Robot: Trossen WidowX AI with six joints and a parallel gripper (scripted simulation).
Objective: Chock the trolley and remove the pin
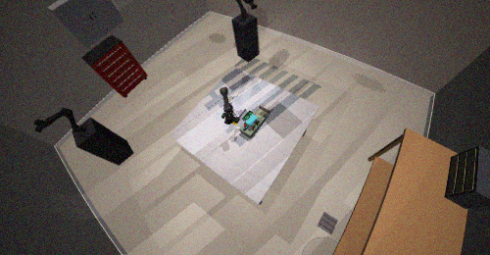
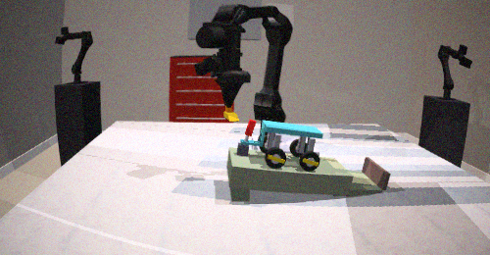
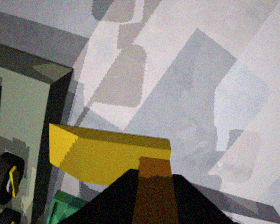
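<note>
Right now my gripper tip is 2 cm short of the yellow chock, 1 cm to the right of it and 1 cm above it. The rest, counted from my gripper tip: red-headed stop pin: 13 cm ahead, 6 cm to the left, 4 cm below; pale green ramp: 13 cm ahead, 17 cm to the left, 13 cm below; trolley: 13 cm ahead, 16 cm to the left, 6 cm below.
</note>
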